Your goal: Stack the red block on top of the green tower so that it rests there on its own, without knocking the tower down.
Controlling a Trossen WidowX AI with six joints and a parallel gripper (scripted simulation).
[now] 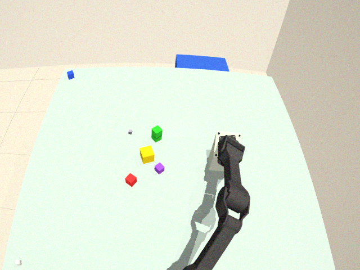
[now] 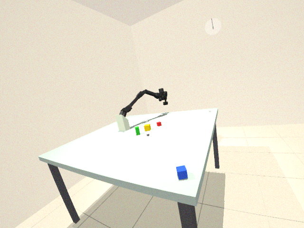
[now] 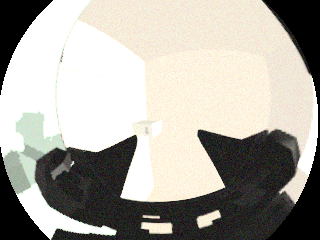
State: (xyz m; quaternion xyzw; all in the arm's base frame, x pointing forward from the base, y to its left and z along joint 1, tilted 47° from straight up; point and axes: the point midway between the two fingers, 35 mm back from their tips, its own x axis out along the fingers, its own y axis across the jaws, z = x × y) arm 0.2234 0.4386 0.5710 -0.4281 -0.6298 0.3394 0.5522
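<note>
My gripper tip is now 14 cm short of the red block, 67 cm to the left of it and 14 cm above it. The rest, counted from my gripper tip: small white cube 57 cm ahead, 30 cm to the right, 15 cm below; then yellow block 7 cm ahead, 78 cm to the right, 14 cm below; then purple block 2 cm ahead, 72 cm to the right, 15 cm below.
</note>
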